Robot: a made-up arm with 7 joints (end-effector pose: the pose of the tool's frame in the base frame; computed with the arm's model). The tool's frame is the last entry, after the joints. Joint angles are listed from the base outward.
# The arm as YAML. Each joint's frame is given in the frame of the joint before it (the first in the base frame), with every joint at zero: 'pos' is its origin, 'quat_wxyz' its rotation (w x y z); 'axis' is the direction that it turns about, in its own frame. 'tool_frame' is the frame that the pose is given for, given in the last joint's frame.
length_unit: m
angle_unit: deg
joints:
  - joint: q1
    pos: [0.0, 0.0, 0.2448]
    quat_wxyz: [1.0, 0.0, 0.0, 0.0]
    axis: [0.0, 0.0, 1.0]
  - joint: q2
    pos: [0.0, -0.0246, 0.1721]
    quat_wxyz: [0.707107, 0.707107, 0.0, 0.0]
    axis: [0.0, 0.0, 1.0]
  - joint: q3
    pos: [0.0, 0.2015, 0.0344]
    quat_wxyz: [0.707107, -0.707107, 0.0, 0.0]
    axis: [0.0, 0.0, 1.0]
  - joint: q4
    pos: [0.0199, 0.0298, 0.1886]
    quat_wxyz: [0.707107, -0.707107, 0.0, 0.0]
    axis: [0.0, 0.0, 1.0]
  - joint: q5
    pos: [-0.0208, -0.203, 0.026]
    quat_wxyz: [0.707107, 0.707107, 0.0, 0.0]
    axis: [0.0, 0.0, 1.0]
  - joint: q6
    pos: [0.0, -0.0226, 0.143]
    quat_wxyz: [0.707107, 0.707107, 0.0, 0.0]
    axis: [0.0, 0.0, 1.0]
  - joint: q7
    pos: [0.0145, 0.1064, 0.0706]
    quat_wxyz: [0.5, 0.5, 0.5, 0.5]
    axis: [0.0, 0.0, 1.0]
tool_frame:
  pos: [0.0, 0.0, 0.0]
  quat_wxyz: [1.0, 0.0, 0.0, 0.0]
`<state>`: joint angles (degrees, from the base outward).
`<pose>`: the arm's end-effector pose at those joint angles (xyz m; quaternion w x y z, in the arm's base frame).
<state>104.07 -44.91 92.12 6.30 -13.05 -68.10 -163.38</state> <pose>-0.1998 0.5378 0.9124 0.3646 0.9178 -0.1572 0.0068</pose>
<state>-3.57 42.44 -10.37 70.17 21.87 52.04 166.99</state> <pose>-0.1252 -0.1810 1.1069 0.8503 0.0260 0.5239 0.0435</pose>
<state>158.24 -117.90 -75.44 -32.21 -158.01 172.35 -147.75</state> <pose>-0.4666 0.0687 0.0447 0.0610 -0.1038 -0.9313 -0.3437</pose>
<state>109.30 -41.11 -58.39 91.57 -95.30 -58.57 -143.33</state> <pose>0.2478 0.5863 0.6719 0.3569 0.2733 0.3259 -0.8317</pose>
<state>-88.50 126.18 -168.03 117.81 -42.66 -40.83 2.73</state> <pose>-0.0745 -0.0659 -0.0388 0.7672 -0.3307 0.2179 -0.5045</pose>
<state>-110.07 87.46 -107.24 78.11 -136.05 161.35 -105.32</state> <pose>-0.1592 0.5775 0.5124 0.2945 0.5148 0.0413 -0.8041</pose>
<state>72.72 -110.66 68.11 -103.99 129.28 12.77 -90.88</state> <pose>0.5230 0.2633 0.5429 0.5817 0.2134 0.0159 -0.7848</pose>
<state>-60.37 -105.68 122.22 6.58 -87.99 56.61 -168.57</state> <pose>0.2521 -0.7891 0.2798 0.4282 0.6252 0.6445 0.1017</pose>
